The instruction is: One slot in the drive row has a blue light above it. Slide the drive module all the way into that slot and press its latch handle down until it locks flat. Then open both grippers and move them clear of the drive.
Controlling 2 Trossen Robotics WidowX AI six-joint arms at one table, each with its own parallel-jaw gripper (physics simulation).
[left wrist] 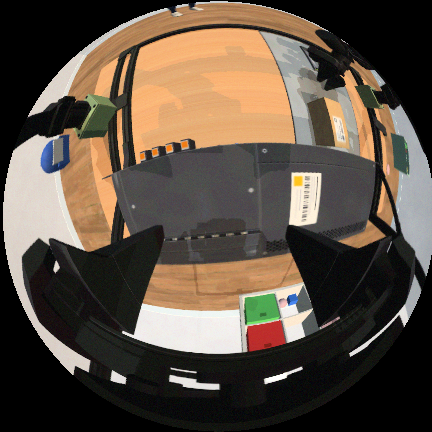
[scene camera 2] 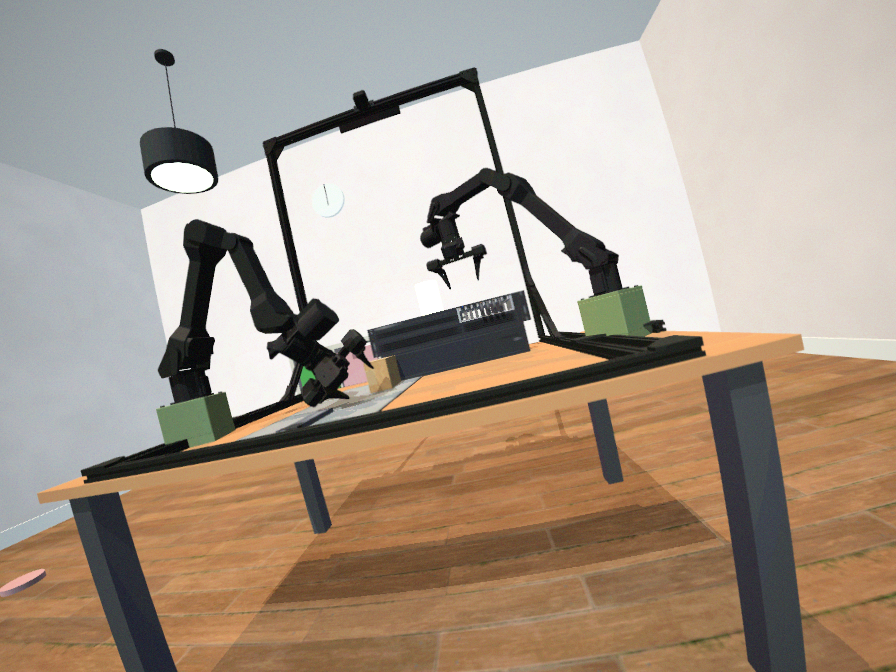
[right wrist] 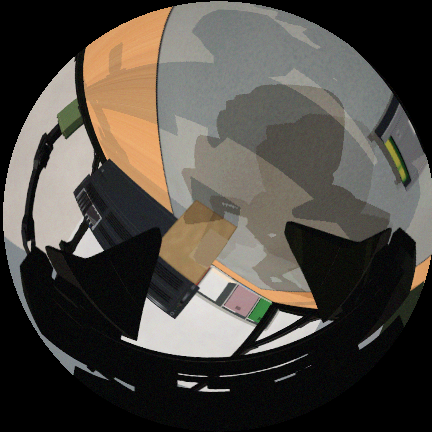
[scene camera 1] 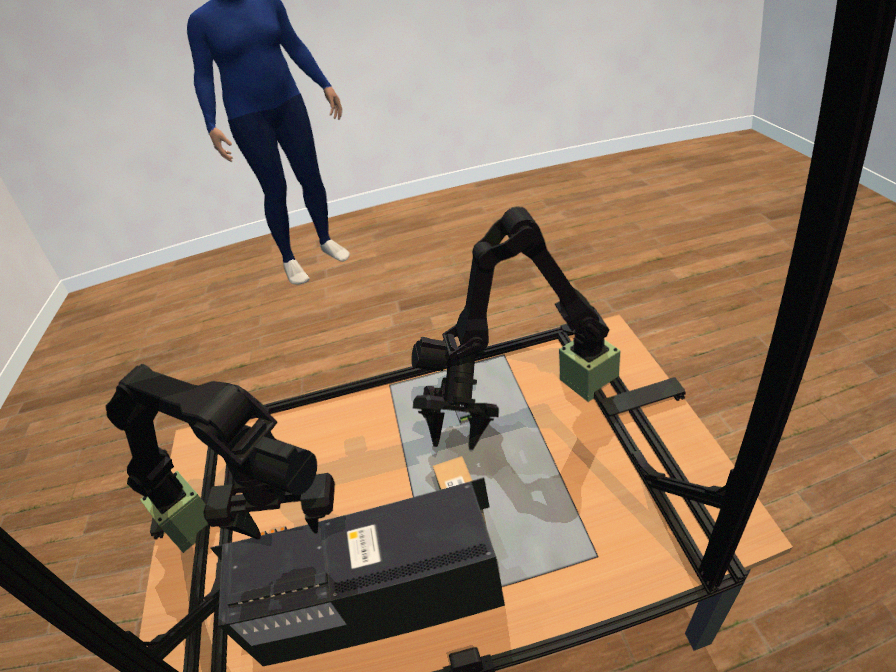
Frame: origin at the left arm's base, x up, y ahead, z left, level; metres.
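Seen in the pictures: left gripper, fingertip midpoint: (left wrist: 226,231) (scene camera 2: 464,285) (right wrist: 86,245) (scene camera 1: 287,534); right gripper, fingertip midpoint: (left wrist: 321,85) (scene camera 2: 361,382) (right wrist: 224,231) (scene camera 1: 453,448); left arm's base, link origin: (left wrist: 81,114) (scene camera 2: 609,293) (right wrist: 60,127) (scene camera 1: 168,496); right arm's base, link origin: (scene camera 2: 193,399) (scene camera 1: 589,349).
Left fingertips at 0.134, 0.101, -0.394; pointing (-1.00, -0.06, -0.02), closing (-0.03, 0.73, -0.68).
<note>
Pixels of each thing's top centre, then the offset from my left fingertips to it, as dx, dy, dz. Level surfaces: height alone.
- dark drive chassis, top centre: (left wrist: 288,206) (scene camera 1: 348,553) (right wrist: 111,248) (scene camera 2: 446,311) -0.065, +0.052, -0.057
- cardboard box, top centre: (right wrist: 179,270) (scene camera 1: 456,484) (left wrist: 338,122) (scene camera 2: 380,359) -0.159, +0.299, -0.052
- grey mat, surface height: dx -0.240
The dark drive chassis (scene camera 1: 412,528) (scene camera 2: 448,354) (left wrist: 200,195) (right wrist: 135,205) lies lengthwise on the table. Its drive row (scene camera 2: 486,309) faces scene camera 2; I cannot make out which slot has the blue light. My left gripper (scene camera 1: 283,531) (scene camera 2: 463,282) (left wrist: 226,231) is open and empty above the chassis's slotted end. A grey module with a green-yellow strip (right wrist: 398,160) shows at the right edge of the right wrist view, partly cut off, on the grey mat. My right gripper (scene camera 1: 454,446) (scene camera 2: 359,381) (right wrist: 224,231) is open and empty above the mat, beside the module.
A cardboard box (scene camera 1: 450,471) (scene camera 2: 383,374) (left wrist: 325,120) (right wrist: 197,240) stands on the grey mat (scene camera 1: 535,535) near the chassis's end. Several small orange-faced parts (left wrist: 170,148) stick out along the chassis's edge in the left wrist view. Black frame rails run around the table.
</note>
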